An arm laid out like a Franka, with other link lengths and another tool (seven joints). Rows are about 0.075 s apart.
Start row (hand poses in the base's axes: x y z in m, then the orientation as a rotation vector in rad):
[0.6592, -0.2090, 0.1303, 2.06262, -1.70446, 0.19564]
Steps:
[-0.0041, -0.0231, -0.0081, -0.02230, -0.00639, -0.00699]
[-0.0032, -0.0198, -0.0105, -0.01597, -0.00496, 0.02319]
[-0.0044, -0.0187, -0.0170, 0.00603, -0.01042, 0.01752]
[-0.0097, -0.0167, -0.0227, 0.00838, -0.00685, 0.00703]
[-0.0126, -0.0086, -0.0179, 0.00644, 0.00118, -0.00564]
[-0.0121, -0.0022, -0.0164, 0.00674, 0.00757, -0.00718]
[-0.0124, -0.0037, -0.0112, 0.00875, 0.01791, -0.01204]
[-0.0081, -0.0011, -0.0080, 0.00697, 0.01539, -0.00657]
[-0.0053, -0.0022, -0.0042, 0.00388, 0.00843, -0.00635]
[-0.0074, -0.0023, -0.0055, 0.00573, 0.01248, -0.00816]
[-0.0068, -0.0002, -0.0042, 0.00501, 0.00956, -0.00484]
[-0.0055, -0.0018, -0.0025, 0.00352, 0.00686, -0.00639]
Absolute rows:
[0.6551, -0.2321, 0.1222, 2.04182, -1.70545, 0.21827]
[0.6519, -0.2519, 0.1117, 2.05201, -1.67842, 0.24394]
[0.6475, -0.2706, 0.0947, 2.07405, -1.66992, 0.25609]
[0.6378, -0.2873, 0.0720, 2.08777, -1.67073, 0.25918]
[0.6252, -0.2959, 0.0541, 2.08719, -1.67868, 0.25105]
[0.6131, -0.2981, 0.0377, 2.08407, -1.68458, 0.23526]
[0.6007, -0.3018, 0.0265, 2.07569, -1.69014, 0.20520]
[0.5926, -0.3029, 0.0185, 2.07127, -1.69073, 0.18106]
[0.5873, -0.3051, 0.0143, 2.06641, -1.69379, 0.16693]
[0.5799, -0.3074, 0.0088, 2.06020, -1.69698, 0.14645]
[0.5731, -0.3076, 0.0046, 2.05706, -1.69819, 0.13072]
[0.5676, -0.3094, 0.0021, 2.05216, -1.70193, 0.11857]

